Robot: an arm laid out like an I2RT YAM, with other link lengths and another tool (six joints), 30 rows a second.
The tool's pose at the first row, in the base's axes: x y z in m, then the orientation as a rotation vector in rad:
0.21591 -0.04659 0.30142 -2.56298 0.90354 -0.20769
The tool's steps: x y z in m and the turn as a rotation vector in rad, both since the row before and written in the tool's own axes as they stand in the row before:
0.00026 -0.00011 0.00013 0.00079 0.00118 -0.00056
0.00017 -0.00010 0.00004 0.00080 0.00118 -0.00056
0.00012 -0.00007 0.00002 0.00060 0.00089 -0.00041
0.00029 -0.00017 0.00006 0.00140 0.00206 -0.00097
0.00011 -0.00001 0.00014 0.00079 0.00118 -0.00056
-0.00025 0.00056 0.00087 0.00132 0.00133 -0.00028
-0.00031 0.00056 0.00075 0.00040 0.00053 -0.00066
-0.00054 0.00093 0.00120 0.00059 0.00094 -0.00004
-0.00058 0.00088 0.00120 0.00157 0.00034 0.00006
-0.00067 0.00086 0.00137 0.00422 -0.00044 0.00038
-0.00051 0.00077 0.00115 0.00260 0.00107 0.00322
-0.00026 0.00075 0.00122 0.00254 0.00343 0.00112
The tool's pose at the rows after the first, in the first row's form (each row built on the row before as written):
0.21621 -0.04663 0.30135 -2.56268 0.90301 -0.20970
0.21641 -0.04665 0.30136 -2.56237 0.90247 -0.21172
0.21655 -0.04667 0.30137 -2.56213 0.90208 -0.21324
0.21689 -0.04671 0.30139 -2.56157 0.90115 -0.21676
0.21702 -0.04673 0.30127 -2.56126 0.90061 -0.21877
0.21675 -0.04668 0.30024 -2.56034 0.90031 -0.22110
0.21640 -0.04663 0.29932 -2.56036 0.89954 -0.22214
0.21580 -0.04655 0.29783 -2.55994 0.89964 -0.22361
0.21519 -0.04641 0.29636 -2.55851 0.89932 -0.22465
0.21457 -0.04614 0.29474 -2.55440 0.89823 -0.22563
0.21407 -0.04598 0.29336 -2.55050 0.90181 -0.22708
0.21380 -0.04593 0.29193 -2.54796 0.90364 -0.23219

